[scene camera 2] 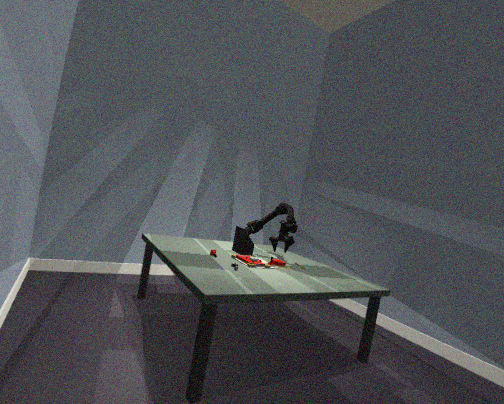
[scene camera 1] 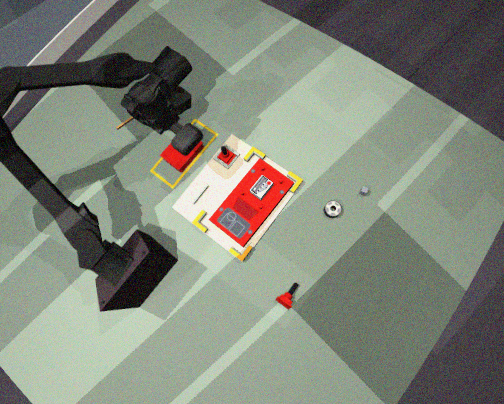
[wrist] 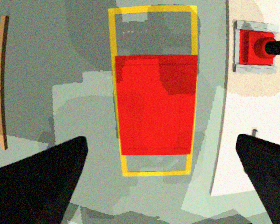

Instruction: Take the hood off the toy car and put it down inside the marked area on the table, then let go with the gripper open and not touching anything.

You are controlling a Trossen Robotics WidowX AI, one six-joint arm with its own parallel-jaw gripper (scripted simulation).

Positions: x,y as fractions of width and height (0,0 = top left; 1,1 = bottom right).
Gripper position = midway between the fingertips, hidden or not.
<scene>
The gripper (scene camera 1: 0.35,0.35) is open, holding nothing. Also in view: a hood (wrist: 0.56,0.44) and a red toy car body (scene camera 1: 0.48,0.53).
The gripper also shows in the wrist view (wrist: 0.58,0.64). The wrist view misses the red toy car body: it is out of frame.
</scene>
